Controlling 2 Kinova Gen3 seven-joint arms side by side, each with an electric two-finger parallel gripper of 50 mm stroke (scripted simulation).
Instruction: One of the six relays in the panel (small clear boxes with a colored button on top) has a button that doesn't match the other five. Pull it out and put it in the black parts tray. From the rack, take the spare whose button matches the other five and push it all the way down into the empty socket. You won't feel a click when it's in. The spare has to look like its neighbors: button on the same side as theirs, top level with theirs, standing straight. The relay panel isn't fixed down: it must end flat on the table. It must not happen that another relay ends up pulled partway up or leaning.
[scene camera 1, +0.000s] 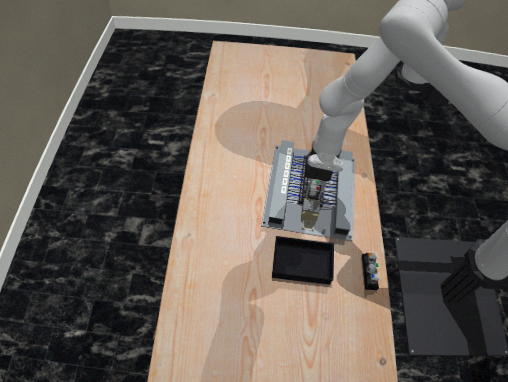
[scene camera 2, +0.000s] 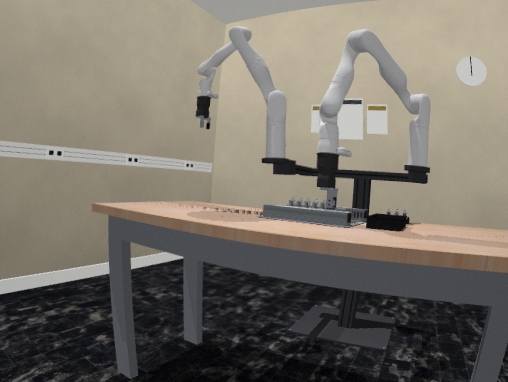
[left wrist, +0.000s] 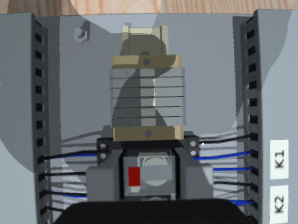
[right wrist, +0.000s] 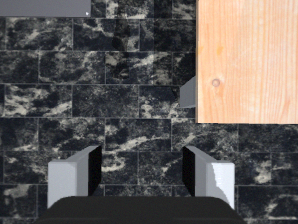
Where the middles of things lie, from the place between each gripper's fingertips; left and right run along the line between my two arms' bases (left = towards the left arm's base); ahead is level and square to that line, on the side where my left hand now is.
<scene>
Right now my left hand (scene camera 2: 331, 207) is 50 mm to the left of the relay panel (scene camera 1: 300, 213), 40 mm above it and 10 mm past it. From my left hand the other things lie so: black parts tray (scene camera 1: 311, 261) (200 mm to the left, 50 mm below, 50 mm ahead).
My right hand is 40 cm short of the relay panel, 73 cm to the right of it and 39 cm above it. The rest, counted from my right hand: black parts tray (46 cm ahead, 98 cm to the left, 39 cm below).
</scene>
